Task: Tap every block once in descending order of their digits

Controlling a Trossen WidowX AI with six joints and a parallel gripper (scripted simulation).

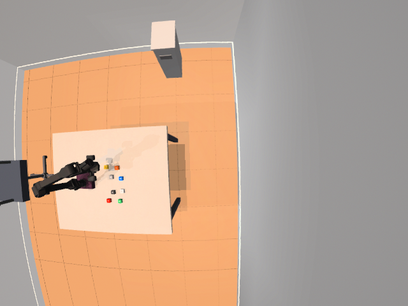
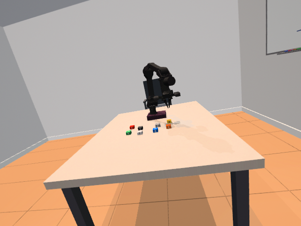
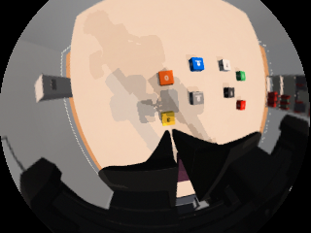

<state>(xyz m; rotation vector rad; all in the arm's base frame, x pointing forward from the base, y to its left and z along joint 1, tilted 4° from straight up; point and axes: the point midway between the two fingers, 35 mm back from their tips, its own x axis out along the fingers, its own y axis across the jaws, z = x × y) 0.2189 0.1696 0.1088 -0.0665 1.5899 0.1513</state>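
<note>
Right now the yellow block is 10 cm below my gripper tip, 1 cm to the right of it and 1 cm behind it. Round my gripper tip: orange block 10 cm below, 9 cm ahead, 1 cm to the right; then grey block 10 cm below, 9 cm to the right, 4 cm ahead; then blue block 13 cm ahead, 10 cm below, 9 cm to the right.
</note>
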